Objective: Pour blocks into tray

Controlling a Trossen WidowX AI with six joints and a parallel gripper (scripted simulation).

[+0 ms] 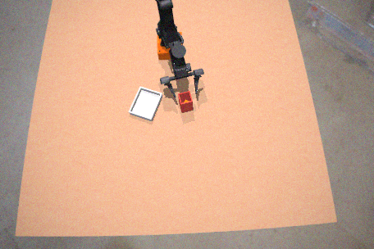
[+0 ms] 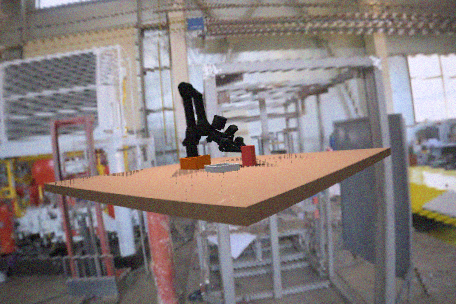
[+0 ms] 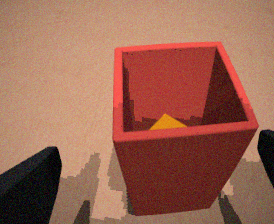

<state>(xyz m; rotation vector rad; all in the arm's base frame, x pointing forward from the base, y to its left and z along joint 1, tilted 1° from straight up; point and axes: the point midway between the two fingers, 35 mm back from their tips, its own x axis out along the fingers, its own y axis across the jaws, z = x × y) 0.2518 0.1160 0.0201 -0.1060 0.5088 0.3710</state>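
My gripper tip is 20 mm short of the yellow block and 20 mm above it. From my gripper tip the other things lie so: red square cup: 20 mm ahead, 50 mm below.
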